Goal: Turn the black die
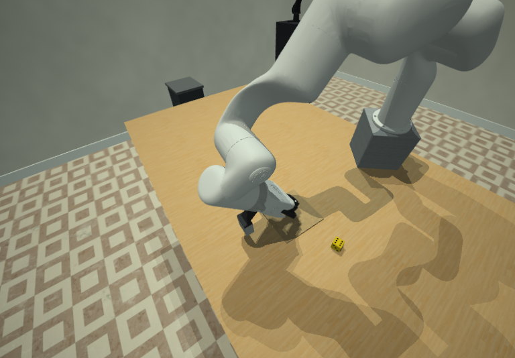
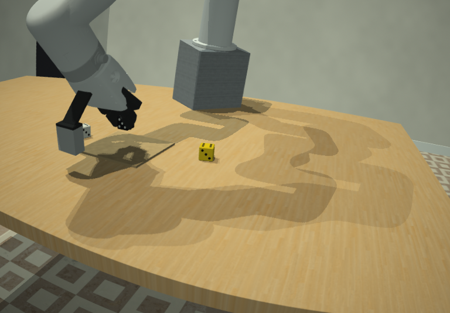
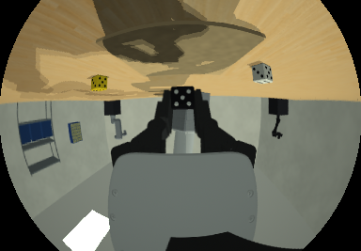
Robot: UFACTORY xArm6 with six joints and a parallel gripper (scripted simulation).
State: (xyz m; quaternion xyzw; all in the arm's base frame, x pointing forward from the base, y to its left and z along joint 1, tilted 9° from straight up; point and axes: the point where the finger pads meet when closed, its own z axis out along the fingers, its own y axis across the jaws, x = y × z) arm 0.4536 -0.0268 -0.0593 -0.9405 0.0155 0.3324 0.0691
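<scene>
Right now my hand is 1 cm past the tan mat and 6 cm above it. The rest, counted from my hand: yellow die 4 cm behind, 16 cm to the left, 5 cm below; then black die 2 cm behind, 2 cm below; then white die 3 cm behind, 12 cm to the right, 5 cm below.
</scene>
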